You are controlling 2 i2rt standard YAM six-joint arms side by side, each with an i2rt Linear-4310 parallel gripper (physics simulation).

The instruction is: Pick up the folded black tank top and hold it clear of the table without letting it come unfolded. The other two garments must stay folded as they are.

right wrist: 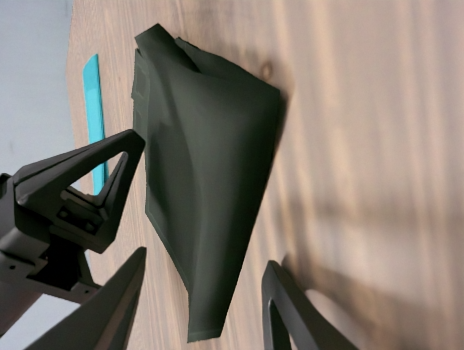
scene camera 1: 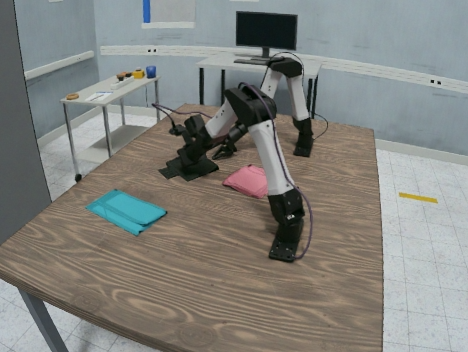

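The black tank top (scene camera 1: pixel 192 169) (right wrist: pixel 215 130) lies on the table, bunched and creased, with its narrow strap part sticking out to the left in the scene view. My left gripper (scene camera 1: pixel 186 162) (right wrist: pixel 138 134) points down at it, its tip at the garment's side edge in the right wrist view. Whether its fingers are open or shut on cloth is hidden. My right gripper (scene camera 1: pixel 223 154) (right wrist: pixel 207 263) is open beside the tank top, and its fingertips stand on either side of the garment's narrow end in the right wrist view.
A folded teal garment (scene camera 1: pixel 125 210) (right wrist: pixel 93 107) lies toward the near left of the table (scene camera 1: pixel 210 290). A folded pink garment (scene camera 1: pixel 247 181) lies right of the tank top, partly behind the left arm. A side table and a monitor desk stand behind.
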